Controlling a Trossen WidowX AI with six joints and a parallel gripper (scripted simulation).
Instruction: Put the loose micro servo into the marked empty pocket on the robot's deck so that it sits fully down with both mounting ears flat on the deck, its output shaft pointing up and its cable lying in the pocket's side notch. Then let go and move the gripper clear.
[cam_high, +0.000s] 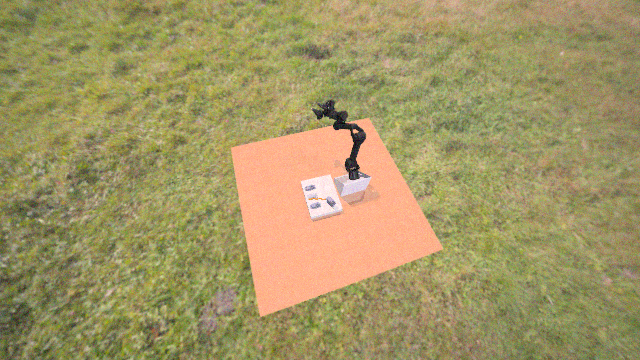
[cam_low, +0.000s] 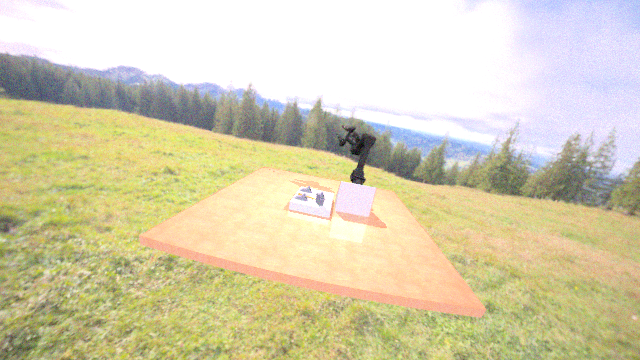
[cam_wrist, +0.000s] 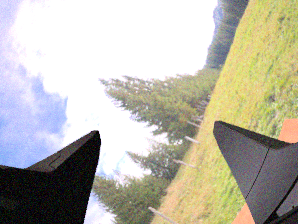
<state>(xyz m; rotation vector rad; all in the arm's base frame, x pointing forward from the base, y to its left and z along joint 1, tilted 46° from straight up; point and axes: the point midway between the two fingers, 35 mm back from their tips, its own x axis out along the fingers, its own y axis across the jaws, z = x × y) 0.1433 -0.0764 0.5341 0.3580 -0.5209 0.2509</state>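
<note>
My gripper tip is 4 cm short of the white robot deck, 46 cm to the right of it and 45 cm above it.
</note>
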